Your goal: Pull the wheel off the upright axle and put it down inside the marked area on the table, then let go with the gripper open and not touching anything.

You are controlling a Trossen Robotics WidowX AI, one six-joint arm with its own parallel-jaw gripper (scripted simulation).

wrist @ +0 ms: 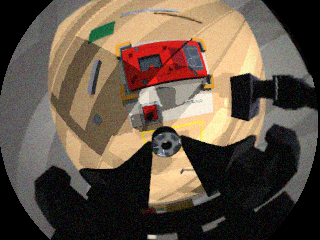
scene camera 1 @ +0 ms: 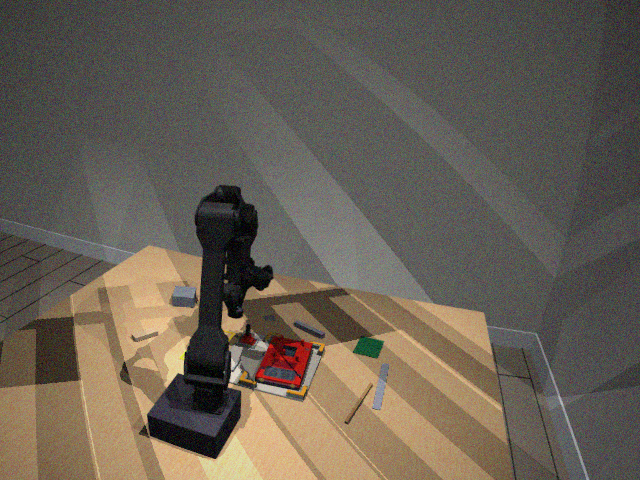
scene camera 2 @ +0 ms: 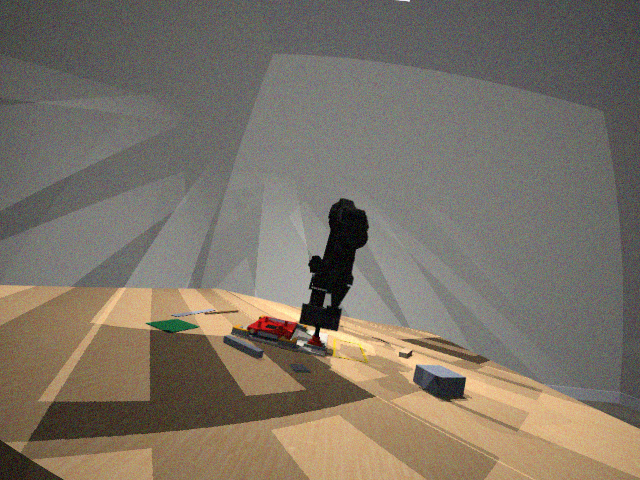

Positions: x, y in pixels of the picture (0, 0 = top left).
Labels:
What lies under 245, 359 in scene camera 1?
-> A grey plate.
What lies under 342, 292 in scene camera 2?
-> My gripper.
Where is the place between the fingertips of my gripper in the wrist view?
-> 165, 141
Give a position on a grey plate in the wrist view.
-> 184, 98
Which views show my gripper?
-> The wrist view, scene camera 1 and scene camera 2: all of them.

